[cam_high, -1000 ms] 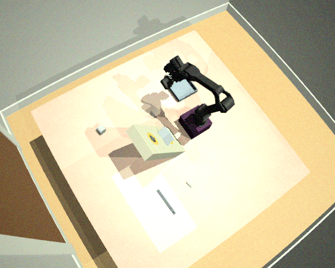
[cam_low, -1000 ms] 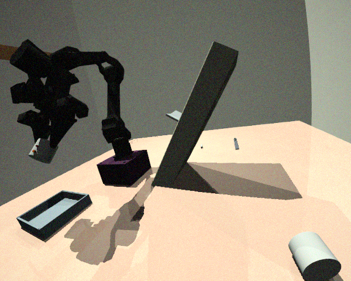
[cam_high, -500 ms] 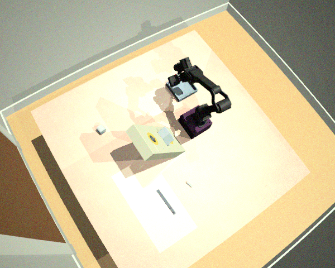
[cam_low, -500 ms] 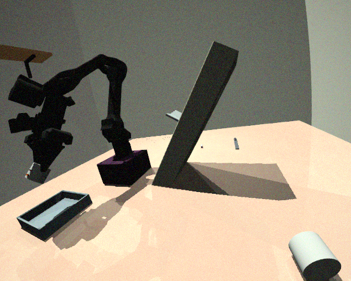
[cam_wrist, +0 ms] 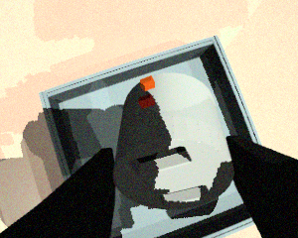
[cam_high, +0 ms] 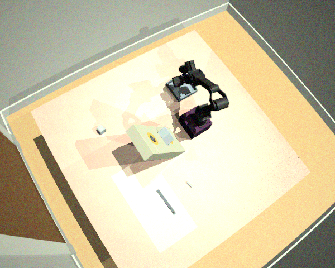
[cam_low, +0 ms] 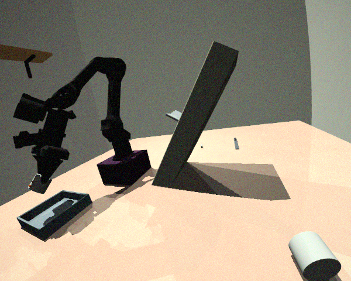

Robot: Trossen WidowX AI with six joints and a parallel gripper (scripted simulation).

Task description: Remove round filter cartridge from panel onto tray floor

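My gripper tip is now 10 cm above the blue-grey tray. Also, from my gripper tip: round filter cartridge (right at my gripper tip).
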